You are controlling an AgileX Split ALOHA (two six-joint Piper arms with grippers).
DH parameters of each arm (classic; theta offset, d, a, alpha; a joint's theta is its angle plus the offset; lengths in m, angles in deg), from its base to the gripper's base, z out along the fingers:
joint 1: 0 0.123 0 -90
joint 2: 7.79 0 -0.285 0
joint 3: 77.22 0 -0.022 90
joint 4: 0 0.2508 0 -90
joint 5: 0 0 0.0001 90
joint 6: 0 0.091 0 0
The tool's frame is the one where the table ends.
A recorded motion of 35 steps. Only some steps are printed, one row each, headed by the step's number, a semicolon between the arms.
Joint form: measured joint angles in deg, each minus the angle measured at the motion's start. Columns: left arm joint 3, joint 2, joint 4, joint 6, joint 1, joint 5; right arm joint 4, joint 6, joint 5, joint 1, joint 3, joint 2.
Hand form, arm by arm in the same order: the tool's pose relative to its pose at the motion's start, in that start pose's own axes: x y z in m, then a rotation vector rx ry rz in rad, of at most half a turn. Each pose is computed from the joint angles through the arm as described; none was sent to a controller.
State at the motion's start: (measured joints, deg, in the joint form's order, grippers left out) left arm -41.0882 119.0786 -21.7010 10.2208 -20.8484 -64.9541; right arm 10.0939 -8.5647 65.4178 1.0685 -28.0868 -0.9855
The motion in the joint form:
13: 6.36 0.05 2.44 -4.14 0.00 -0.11; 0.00 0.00 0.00 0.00 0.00 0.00
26: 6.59 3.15 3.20 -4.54 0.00 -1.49; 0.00 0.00 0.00 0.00 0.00 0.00
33: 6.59 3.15 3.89 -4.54 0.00 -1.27; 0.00 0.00 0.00 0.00 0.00 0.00
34: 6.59 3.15 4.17 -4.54 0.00 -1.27; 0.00 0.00 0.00 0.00 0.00 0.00
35: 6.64 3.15 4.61 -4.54 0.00 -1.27; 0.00 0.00 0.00 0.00 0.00 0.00
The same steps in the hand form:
13: 0.0226 0.0047 -0.0236 0.0364 0.0987 -0.0187; 0.0000 0.0000 0.0000 0.0000 0.0000 0.0000
26: 0.0386 0.0038 -0.0239 0.0449 0.1287 -0.0030; 0.0000 0.0000 0.0000 0.0000 0.0000 0.0000
33: 0.0388 0.0027 -0.0239 0.0566 0.1313 0.0012; 0.0000 0.0000 0.0000 0.0000 0.0000 0.0000
34: 0.0388 0.0023 -0.0240 0.0612 0.1308 0.0029; 0.0000 0.0000 0.0000 0.0000 0.0000 0.0000
35: 0.0389 0.0018 -0.0242 0.0684 0.1308 0.0057; 0.0000 0.0000 0.0000 0.0000 0.0000 0.0000

